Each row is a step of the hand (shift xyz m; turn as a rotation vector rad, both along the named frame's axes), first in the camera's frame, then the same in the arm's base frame.
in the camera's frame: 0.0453 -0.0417 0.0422 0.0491 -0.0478 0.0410
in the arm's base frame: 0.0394 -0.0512 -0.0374 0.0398 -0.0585 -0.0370
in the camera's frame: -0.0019 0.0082 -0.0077 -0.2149 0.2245 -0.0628
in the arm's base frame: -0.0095 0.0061 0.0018 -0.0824 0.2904 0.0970
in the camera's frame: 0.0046 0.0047 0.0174 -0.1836 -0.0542 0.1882
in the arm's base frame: 0.0112 0.0044 -0.0142 0.2404 0.0991 0.0668
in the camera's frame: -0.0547 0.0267 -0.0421 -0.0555 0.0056 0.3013
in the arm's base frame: -0.0298 0.0448 0.0508 0.2693 0.0940 -0.1118
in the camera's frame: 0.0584 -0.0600 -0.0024 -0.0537 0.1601 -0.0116
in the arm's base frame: 0.0055 -0.0818 -0.0170 -0.0622 0.1558 -0.0223
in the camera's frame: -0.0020 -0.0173 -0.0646 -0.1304 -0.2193 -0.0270
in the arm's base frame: -0.0464 -0.0249 0.0413 0.1136 -0.1036 0.2054
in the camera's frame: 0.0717 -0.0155 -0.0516 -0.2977 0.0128 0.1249
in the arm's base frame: -0.0595 -0.0636 -0.0214 0.1940 0.2062 0.1557
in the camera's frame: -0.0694 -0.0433 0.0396 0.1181 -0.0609 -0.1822
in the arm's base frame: 0.0741 0.0134 0.0508 -0.1647 -0.1514 0.0287
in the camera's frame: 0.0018 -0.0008 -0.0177 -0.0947 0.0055 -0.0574
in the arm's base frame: -0.0152 -0.0051 0.0079 -0.0209 0.0482 0.0976
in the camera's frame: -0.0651 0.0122 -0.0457 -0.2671 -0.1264 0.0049
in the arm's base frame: -0.0233 0.0386 0.0667 0.1434 0.0552 0.2524
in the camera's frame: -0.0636 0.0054 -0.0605 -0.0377 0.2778 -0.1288
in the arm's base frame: -0.0333 0.0295 0.0759 -0.2172 0.2175 -0.0259
